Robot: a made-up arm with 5 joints.
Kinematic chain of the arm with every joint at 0, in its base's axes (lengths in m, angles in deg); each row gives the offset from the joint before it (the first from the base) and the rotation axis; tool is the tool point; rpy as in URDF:
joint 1: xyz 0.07 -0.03 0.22 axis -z
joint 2: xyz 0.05 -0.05 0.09 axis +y
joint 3: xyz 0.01 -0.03 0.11 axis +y
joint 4: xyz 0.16 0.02 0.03 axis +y
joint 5: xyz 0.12 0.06 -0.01 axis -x
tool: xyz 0.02 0.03 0.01 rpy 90 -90 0
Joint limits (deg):
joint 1: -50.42..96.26
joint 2: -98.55..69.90
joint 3: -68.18..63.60
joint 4: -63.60..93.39
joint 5: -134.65..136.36
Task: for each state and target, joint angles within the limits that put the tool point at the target. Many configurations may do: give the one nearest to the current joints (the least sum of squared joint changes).
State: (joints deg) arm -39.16 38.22 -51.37 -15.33 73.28
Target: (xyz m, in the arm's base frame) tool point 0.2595 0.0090 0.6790
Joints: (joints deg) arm -6.95 -5.72 -59.59 6.36 78.46
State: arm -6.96 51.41 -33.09 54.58 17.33
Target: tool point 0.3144 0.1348 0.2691
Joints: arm -27.84 34.93 -29.52 75.78 21.70
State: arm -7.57 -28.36 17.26 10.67 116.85
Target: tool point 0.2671 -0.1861 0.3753
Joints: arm 36.77 -40.45 27.85 33.98 121.35
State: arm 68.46 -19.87 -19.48 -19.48 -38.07
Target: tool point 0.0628 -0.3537 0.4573
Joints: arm 94.42 -19.56 20.08 1.27 -37.35
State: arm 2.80 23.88 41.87 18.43 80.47
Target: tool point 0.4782 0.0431 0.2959
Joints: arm -7.95 36.44 -11.90 -16.09 78.23
